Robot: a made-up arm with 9 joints. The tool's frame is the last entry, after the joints.
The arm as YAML. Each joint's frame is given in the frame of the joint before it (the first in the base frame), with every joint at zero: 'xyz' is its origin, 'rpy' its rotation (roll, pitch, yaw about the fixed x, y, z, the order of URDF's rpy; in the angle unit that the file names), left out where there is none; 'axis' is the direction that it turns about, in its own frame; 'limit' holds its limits. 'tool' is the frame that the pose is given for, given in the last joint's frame.
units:
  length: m
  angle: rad
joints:
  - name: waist
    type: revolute
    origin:
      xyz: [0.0, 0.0, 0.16]
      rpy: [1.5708, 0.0, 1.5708]
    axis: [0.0, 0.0, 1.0]
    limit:
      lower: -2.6
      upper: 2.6
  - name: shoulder
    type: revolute
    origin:
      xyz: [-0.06, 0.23, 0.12]
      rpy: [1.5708, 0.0, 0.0]
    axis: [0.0, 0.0, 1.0]
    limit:
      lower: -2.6
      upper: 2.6
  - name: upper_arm
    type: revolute
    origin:
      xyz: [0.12, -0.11, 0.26]
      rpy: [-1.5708, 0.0, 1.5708]
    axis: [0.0, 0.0, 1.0]
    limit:
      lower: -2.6
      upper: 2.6
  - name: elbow
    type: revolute
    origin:
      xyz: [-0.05, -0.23, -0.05]
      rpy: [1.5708, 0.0, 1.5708]
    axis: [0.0, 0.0, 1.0]
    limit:
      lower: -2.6
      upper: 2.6
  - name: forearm
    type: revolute
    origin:
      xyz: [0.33, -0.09, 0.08]
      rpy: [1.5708, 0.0, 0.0]
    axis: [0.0, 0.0, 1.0]
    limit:
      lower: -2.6
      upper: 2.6
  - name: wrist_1
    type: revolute
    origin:
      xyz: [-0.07, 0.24, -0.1]
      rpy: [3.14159, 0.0, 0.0]
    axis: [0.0, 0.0, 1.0]
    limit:
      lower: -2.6
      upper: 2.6
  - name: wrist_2
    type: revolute
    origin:
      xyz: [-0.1, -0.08, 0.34]
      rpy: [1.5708, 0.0, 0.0]
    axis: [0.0, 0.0, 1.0]
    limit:
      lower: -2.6
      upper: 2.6
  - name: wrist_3
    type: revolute
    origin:
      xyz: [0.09, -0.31, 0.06]
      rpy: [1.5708, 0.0, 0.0]
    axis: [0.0, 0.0, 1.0]
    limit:
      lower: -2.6
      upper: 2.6
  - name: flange
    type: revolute
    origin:
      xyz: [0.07, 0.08, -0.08]
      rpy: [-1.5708, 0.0, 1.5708]
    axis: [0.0, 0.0, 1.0]
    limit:
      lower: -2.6
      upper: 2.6
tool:
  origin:
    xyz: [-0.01, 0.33, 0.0]
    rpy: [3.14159, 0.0, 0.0]
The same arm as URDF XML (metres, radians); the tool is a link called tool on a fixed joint. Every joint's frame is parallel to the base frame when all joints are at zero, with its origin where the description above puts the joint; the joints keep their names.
<robot name="arm">
  <joint name="tool_joint" type="fixed">
    <parent link="link9"/>
    <child link="tool"/>
    <origin xyz="-0.01 -0.33 0" rpy="0 0 0"/>
  </joint>
  <joint name="flange" type="revolute">
    <parent link="link8"/>
    <child link="link9"/>
    <origin xyz="0.08 -0.08 0.07"/>
    <axis xyz="0 0 -1"/>
    <limit lower="-2.6" upper="2.6"/>
  </joint>
  <joint name="wrist_3" type="revolute">
    <parent link="link7"/>
    <child link="link8"/>
    <origin xyz="0.06 0.31 0.09"/>
    <axis xyz="0 1 0"/>
    <limit lower="-2.6" upper="2.6"/>
  </joint>
  <joint name="wrist_2" type="revolute">
    <parent link="link6"/>
    <child link="link7"/>
    <origin xyz="0.08 -0.34 -0.1"/>
    <axis xyz="1 0 0"/>
    <limit lower="-2.6" upper="2.6"/>
  </joint>
  <joint name="wrist_1" type="revolute">
    <parent link="link5"/>
    <child link="link6"/>
    <origin xyz="0.24 -0.1 -0.07"/>
    <axis xyz="0 -1 0"/>
    <limit lower="-2.6" upper="2.6"/>
  </joint>
  <joint name="forearm" type="revolute">
    <parent link="link4"/>
    <child link="link5"/>
    <origin xyz="0.08 0.09 0.33"/>
    <axis xyz="0 1 0"/>
    <limit lower="-2.6" upper="2.6"/>
  </joint>
  <joint name="elbow" type="revolute">
    <parent link="link3"/>
    <child link="link4"/>
    <origin xyz="-0.05 0.05 -0.23"/>
    <axis xyz="1 0 0"/>
    <limit lower="-2.6" upper="2.6"/>
  </joint>
  <joint name="upper_arm" type="revolute">
    <parent link="link2"/>
    <child link="link3"/>
    <origin xyz="-0.11 0.12 -0.26"/>
    <axis xyz="0 -1 0"/>
    <limit lower="-2.6" upper="2.6"/>
  </joint>
  <joint name="shoulder" type="revolute">
    <parent link="link1"/>
    <child link="link2"/>
    <origin xyz="0.12 -0.06 0.23"/>
    <axis xyz="0 0 -1"/>
    <limit lower="-2.6" upper="2.6"/>
  </joint>
  <joint name="waist" type="revolute">
    <parent link="base"/>
    <child link="link1"/>
    <origin xyz="0 0 0.16"/>
    <axis xyz="1 0 0"/>
    <limit lower="-2.6" upper="2.6"/>
  </joint>
  <link name="base"/>
  <link name="link1"/>
  <link name="link2"/>
  <link name="link3"/>
  <link name="link4"/>
  <link name="link5"/>
  <link name="link6"/>
  <link name="link7"/>
  <link name="link8"/>
  <link name="link9"/>
  <link name="tool"/>
</robot>

